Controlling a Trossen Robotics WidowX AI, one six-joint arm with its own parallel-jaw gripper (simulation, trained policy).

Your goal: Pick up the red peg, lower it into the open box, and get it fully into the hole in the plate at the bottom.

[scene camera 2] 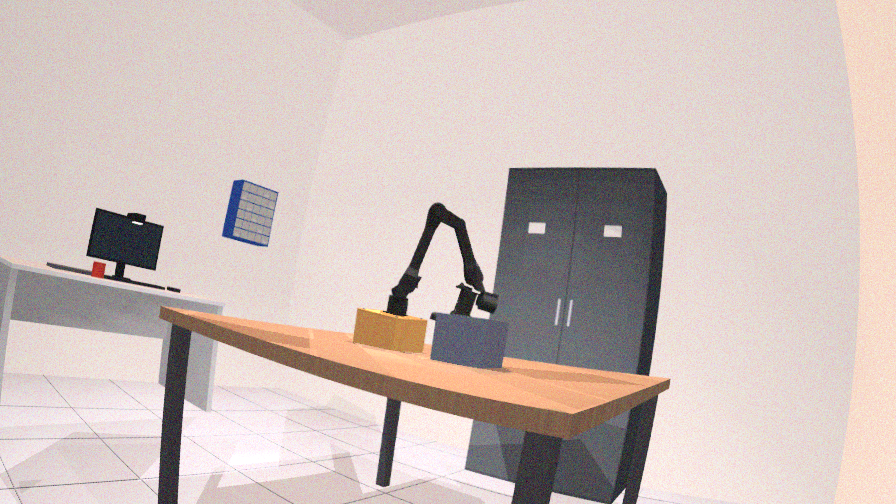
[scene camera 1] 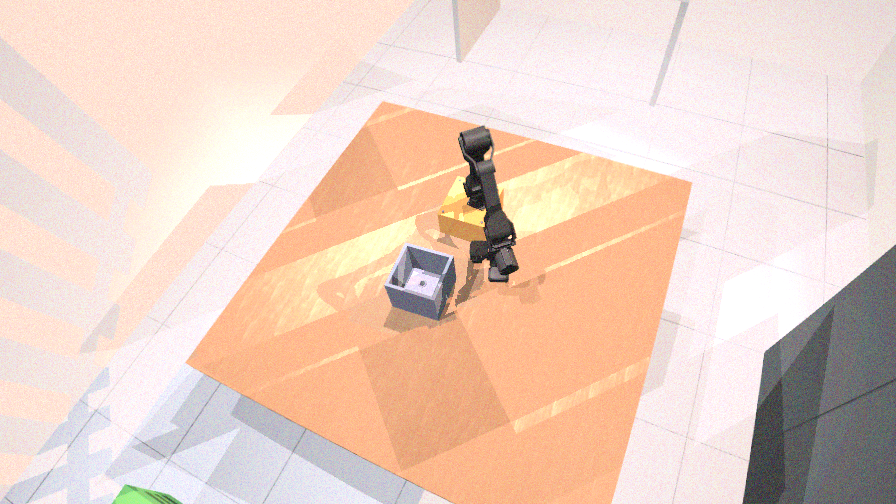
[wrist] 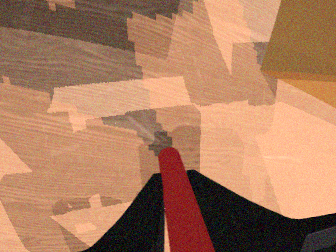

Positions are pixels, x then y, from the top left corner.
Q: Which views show the grey-blue box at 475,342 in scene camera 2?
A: Scene camera 2 and scene camera 1 only.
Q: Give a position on a grey-blue box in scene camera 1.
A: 411,256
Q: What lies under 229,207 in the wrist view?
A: The gripper.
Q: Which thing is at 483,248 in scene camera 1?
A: The gripper.
